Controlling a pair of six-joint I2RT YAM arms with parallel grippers.
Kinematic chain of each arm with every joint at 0, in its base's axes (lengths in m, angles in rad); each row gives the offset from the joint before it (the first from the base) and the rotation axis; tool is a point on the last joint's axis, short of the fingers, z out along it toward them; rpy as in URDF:
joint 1: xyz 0 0 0.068 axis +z
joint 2: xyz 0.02 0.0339 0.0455 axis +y
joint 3: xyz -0.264 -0.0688 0 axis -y
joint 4: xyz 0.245 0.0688 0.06 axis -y
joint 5: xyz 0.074 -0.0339 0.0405 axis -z
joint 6: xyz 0.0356 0 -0.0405 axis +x
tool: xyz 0 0 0 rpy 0 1.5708 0
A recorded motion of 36 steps. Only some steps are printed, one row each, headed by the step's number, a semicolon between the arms.
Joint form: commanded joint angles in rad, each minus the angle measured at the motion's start. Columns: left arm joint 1, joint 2, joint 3, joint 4, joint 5, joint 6; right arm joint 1, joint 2, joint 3, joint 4, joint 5, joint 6.
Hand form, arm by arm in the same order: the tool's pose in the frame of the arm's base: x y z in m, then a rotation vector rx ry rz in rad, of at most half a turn. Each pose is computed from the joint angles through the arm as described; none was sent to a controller.
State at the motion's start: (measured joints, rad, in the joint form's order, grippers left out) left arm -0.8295 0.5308 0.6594 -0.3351 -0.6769 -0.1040; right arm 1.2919 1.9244 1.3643 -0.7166 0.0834 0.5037
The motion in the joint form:
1: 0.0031 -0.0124 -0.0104 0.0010 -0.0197 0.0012; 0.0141 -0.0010 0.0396 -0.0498 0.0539 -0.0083
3: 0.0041 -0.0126 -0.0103 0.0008 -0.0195 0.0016; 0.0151 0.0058 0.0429 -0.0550 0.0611 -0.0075
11: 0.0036 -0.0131 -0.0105 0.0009 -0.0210 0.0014; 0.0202 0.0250 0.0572 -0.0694 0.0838 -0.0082
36: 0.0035 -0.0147 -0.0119 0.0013 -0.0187 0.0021; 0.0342 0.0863 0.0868 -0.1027 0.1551 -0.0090
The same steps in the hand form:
1: 0.1015 -0.0765 0.3152 0.1280 1.7222 -0.0670; 0.1053 0.3697 0.1869 -1.0984 2.6313 0.1987
3: 0.1015 -0.0763 0.3153 0.1276 1.7221 -0.0661; 0.1053 0.3702 0.1851 -1.0985 2.6323 0.1828
11: 0.1014 -0.0763 0.3153 0.1265 1.7217 -0.0656; 0.1048 0.3728 0.1817 -1.1028 2.6269 0.1414
36: 0.1013 -0.0762 0.3150 0.1286 1.7214 -0.0675; 0.1033 0.3789 0.1666 -1.1155 2.6081 0.0071

